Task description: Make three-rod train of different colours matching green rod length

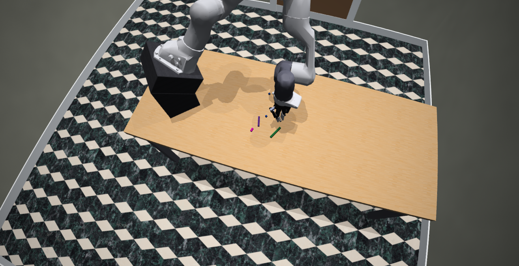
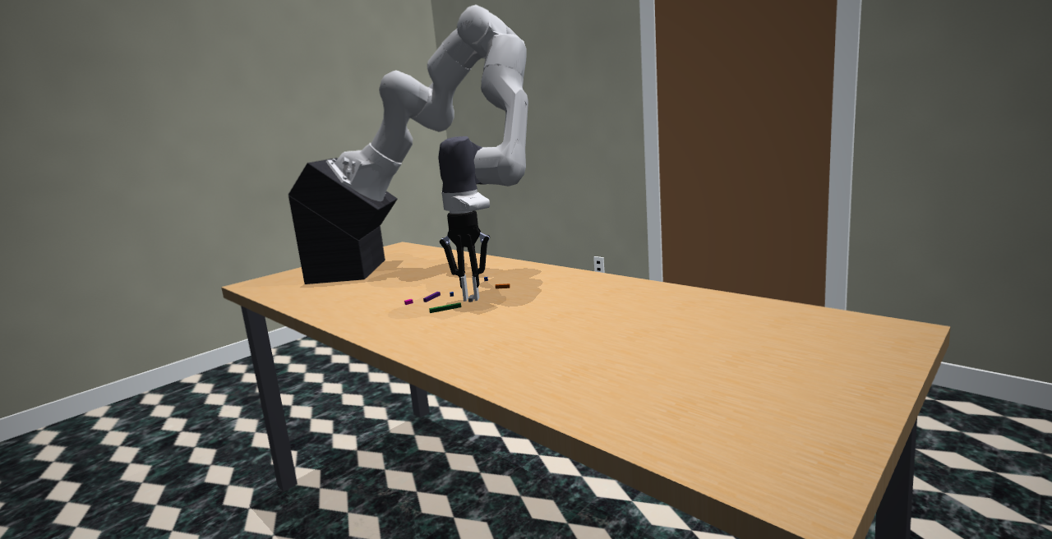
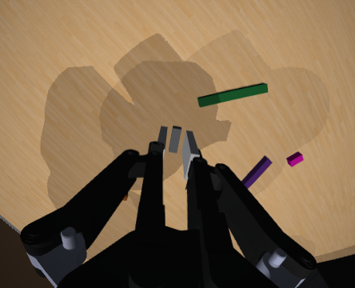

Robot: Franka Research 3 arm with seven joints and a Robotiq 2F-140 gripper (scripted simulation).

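Now: the grey rod 3 cm below my hand. Round my hand: orange rod 12 cm to the left, 3 cm below; then purple rod 11 cm behind, 4 cm to the right, 3 cm below; then green rod 8 cm to the right, 3 cm below.
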